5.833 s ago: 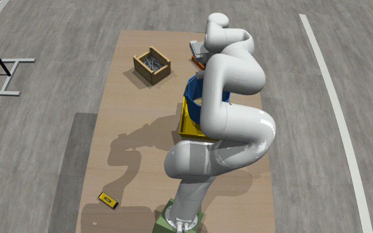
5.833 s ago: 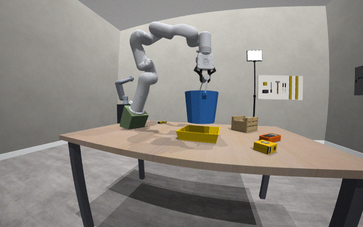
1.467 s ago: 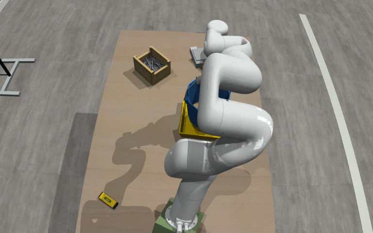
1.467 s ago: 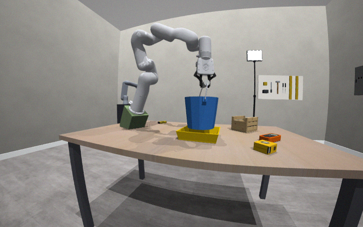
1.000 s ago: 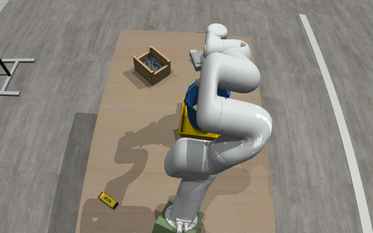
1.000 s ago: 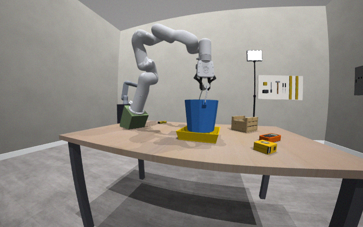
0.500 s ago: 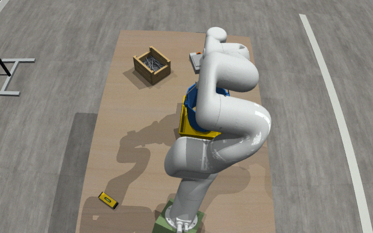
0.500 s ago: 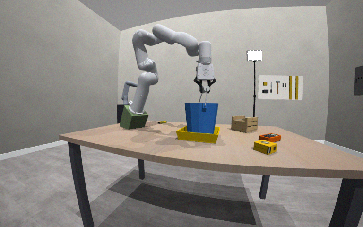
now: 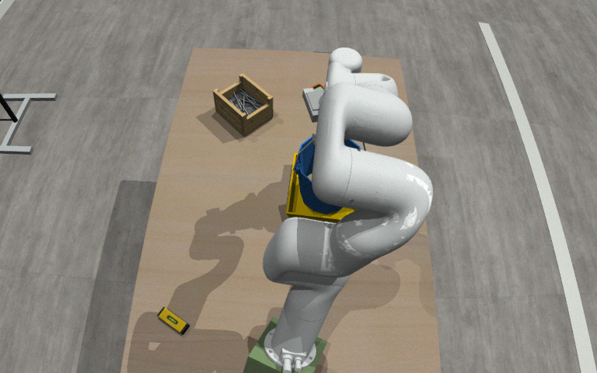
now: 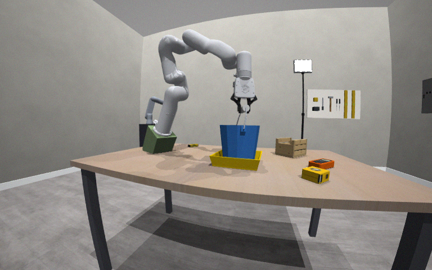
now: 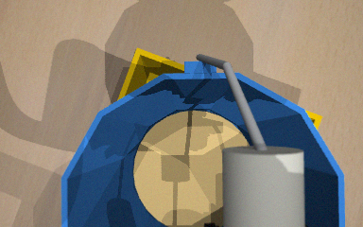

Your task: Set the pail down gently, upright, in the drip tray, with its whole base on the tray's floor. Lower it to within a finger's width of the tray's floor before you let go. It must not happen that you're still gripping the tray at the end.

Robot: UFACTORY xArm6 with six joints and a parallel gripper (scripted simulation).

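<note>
Now: hand 10 cm above the blue pail and 1 cm past it. Also, from my hand: yellow drip tray 26 cm below, 2 cm behind, 1 cm to the right.
</note>
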